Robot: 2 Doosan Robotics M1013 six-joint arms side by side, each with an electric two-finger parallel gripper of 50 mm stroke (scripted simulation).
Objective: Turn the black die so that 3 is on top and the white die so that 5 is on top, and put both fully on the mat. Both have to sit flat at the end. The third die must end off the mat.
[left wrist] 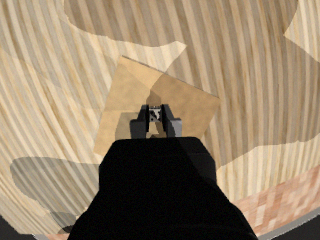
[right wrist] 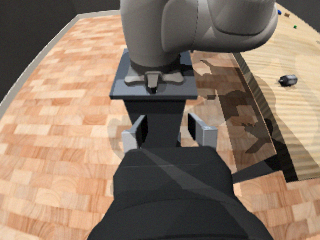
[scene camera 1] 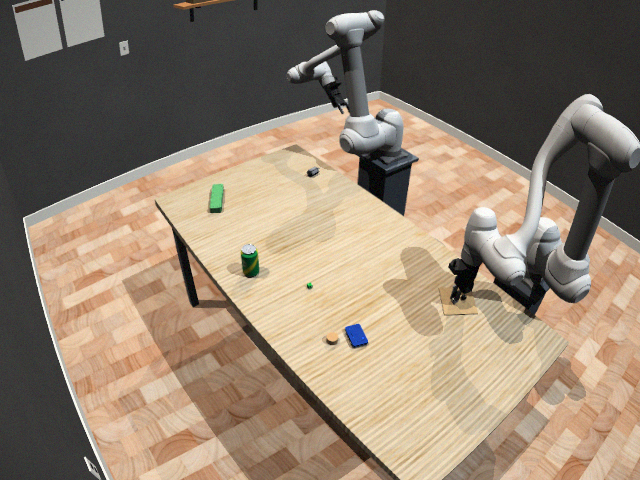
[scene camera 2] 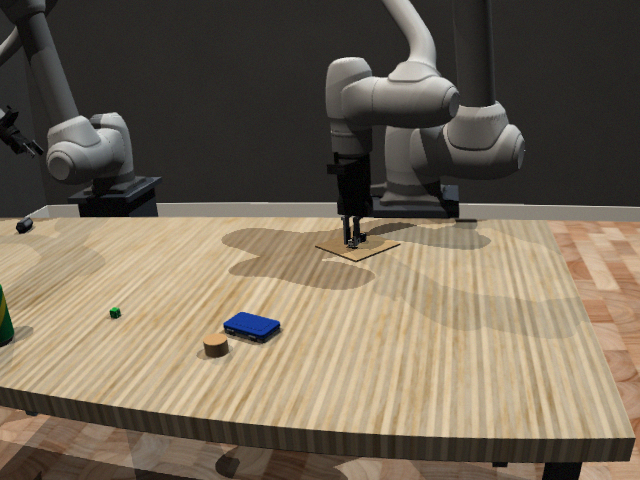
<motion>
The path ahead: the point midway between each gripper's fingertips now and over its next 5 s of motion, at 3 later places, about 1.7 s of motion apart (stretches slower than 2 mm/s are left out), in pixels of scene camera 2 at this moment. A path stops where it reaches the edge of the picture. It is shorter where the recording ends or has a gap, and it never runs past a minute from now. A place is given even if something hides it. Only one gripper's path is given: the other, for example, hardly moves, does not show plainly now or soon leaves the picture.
The left gripper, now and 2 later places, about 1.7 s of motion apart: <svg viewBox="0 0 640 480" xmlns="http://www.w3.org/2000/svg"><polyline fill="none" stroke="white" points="352,243 352,241 351,197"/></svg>
</motion>
